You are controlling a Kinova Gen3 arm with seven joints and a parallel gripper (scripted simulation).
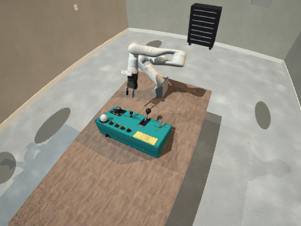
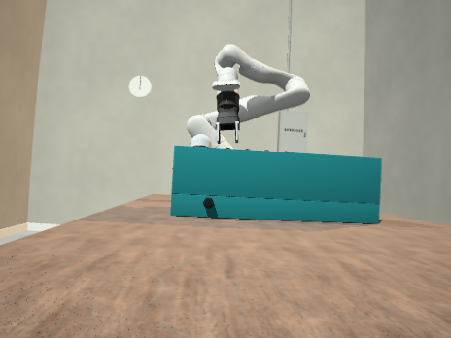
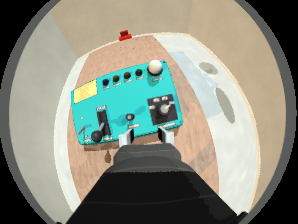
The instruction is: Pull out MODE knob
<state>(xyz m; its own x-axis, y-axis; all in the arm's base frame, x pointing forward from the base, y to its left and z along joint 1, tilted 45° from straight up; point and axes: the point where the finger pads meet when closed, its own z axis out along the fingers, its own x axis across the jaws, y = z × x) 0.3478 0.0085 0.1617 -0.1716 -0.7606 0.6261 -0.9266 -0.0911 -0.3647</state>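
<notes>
Right now my hand is 9 cm short of the mode knob, 5 cm to the right of it and 11 cm above it. The rest, counted from my hand: teal console: 12 cm ahead, 10 cm to the left, 14 cm below; black-ball lever: 6 cm ahead, 17 cm to the left, 11 cm below; black rotary selector: 9 cm ahead, 8 cm to the right, 12 cm below.
</notes>
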